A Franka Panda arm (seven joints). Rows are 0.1 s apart.
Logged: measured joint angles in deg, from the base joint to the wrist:
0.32 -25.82 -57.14 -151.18 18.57 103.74 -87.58
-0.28 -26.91 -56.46 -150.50 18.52 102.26 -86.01
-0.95 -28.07 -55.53 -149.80 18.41 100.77 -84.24
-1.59 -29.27 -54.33 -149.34 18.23 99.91 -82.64
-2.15 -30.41 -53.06 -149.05 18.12 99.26 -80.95
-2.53 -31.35 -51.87 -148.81 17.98 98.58 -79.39
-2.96 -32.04 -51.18 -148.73 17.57 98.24 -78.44
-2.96 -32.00 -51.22 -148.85 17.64 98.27 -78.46
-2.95 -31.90 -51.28 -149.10 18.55 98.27 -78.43
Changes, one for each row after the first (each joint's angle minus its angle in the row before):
-0.60 -1.09 0.68 0.68 -0.05 -1.48 1.57
-0.67 -1.16 0.93 0.70 -0.11 -1.49 1.77
-0.64 -1.20 1.20 0.46 -0.18 -0.86 1.60
-0.56 -1.14 1.27 0.29 -0.11 -0.65 1.69
-0.38 -0.94 1.19 0.24 -0.14 -0.68 1.56
-0.43 -0.69 0.69 0.08 -0.41 -0.34 0.95
0.00 0.04 -0.04 -0.12 0.07 0.03 -0.02
0.01 0.10 -0.06 -0.25 0.91 0.00 0.03

